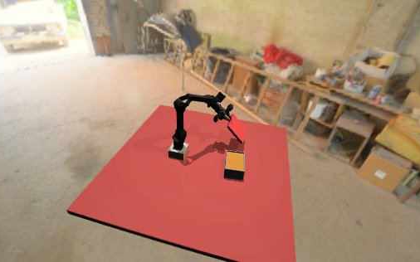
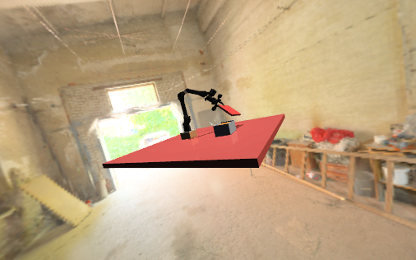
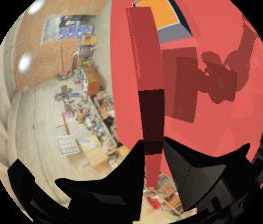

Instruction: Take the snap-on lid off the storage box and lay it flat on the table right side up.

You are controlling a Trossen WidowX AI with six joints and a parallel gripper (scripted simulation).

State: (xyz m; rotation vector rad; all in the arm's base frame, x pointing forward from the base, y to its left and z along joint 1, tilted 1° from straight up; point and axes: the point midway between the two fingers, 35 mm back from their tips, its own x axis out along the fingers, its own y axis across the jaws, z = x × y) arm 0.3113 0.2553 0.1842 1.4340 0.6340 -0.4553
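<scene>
Now: the red lid 6 cm ahead of my gripper tip, 5 cm below it and 1 cm to the right of it. The rest, counted from my gripper tip: storage box: 28 cm to the right, 19 cm below, 10 cm ahead.
</scene>
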